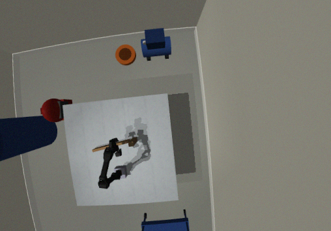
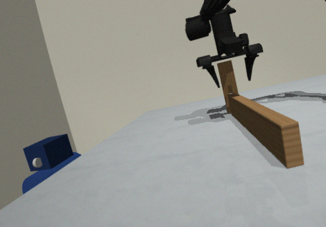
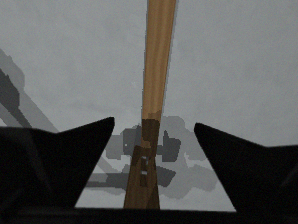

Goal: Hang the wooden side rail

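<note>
Now: the headboard post 14 cm to the right of my gripper tip, 3 cm below it and 2 cm ahead of it.
</note>
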